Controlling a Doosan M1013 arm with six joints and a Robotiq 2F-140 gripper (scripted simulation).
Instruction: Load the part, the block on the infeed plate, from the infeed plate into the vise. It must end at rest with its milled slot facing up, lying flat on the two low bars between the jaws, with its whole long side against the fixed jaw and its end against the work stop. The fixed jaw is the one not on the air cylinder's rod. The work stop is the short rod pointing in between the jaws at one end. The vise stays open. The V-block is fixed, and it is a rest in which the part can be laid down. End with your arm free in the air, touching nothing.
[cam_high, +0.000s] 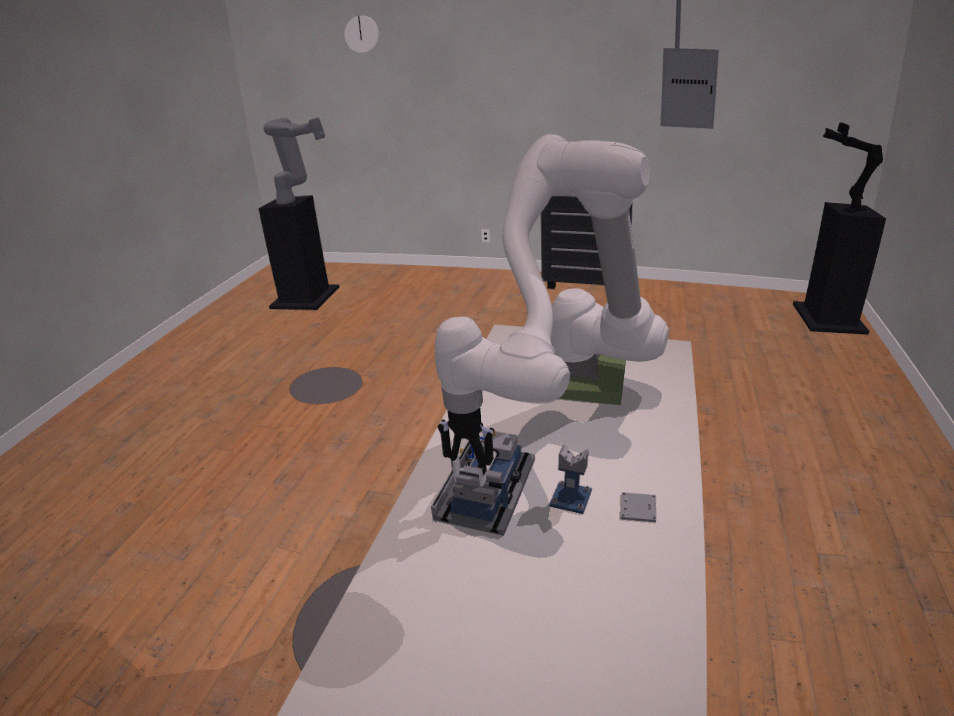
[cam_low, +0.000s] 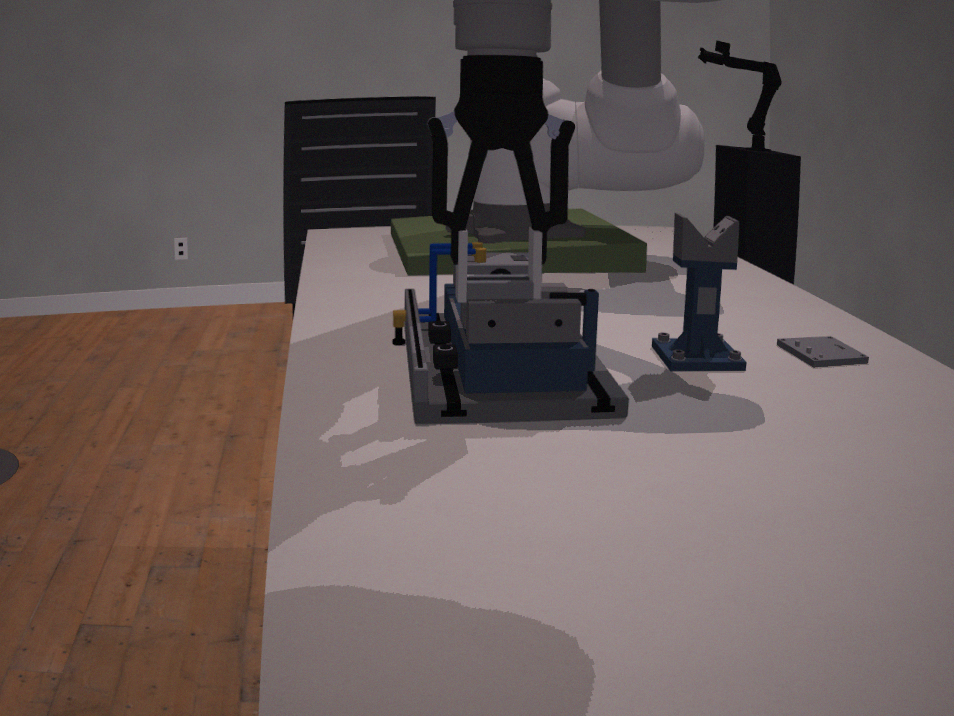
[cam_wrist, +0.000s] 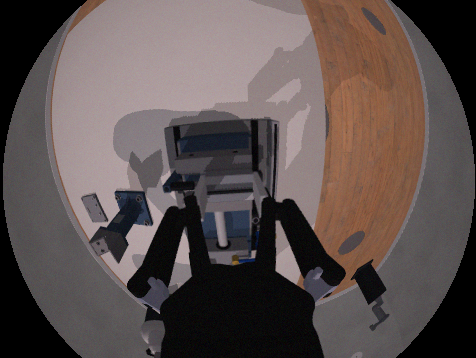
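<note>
Right now my hand is 2 cm above the grey part. From my hand the other things lie so: vise (7 cm behind, 3 cm to the left, 8 cm below).
</note>
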